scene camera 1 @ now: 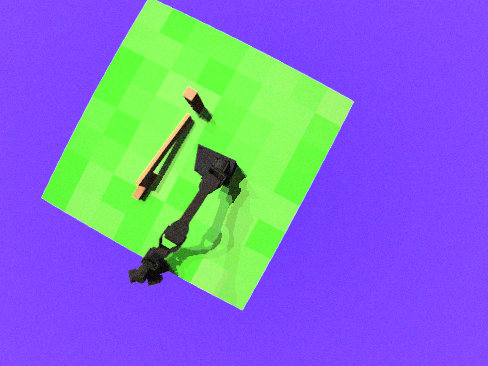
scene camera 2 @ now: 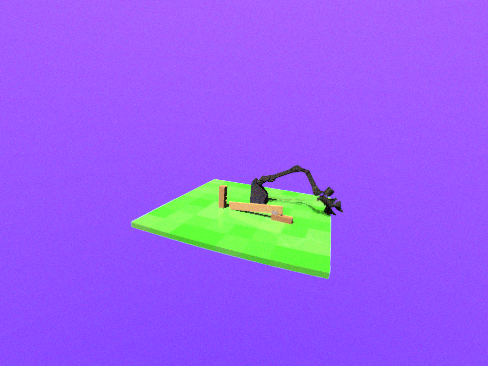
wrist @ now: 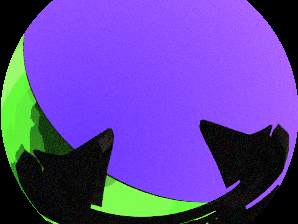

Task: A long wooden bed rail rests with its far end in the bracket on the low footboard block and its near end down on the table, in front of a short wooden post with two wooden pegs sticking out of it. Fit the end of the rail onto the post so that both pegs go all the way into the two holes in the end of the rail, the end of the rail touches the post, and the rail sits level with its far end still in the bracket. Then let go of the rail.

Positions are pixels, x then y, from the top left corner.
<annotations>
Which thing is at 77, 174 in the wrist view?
My gripper.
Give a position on a long wooden rail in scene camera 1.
At 159, 156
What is my gripper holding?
Nothing.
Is my gripper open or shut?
Open.
</annotations>
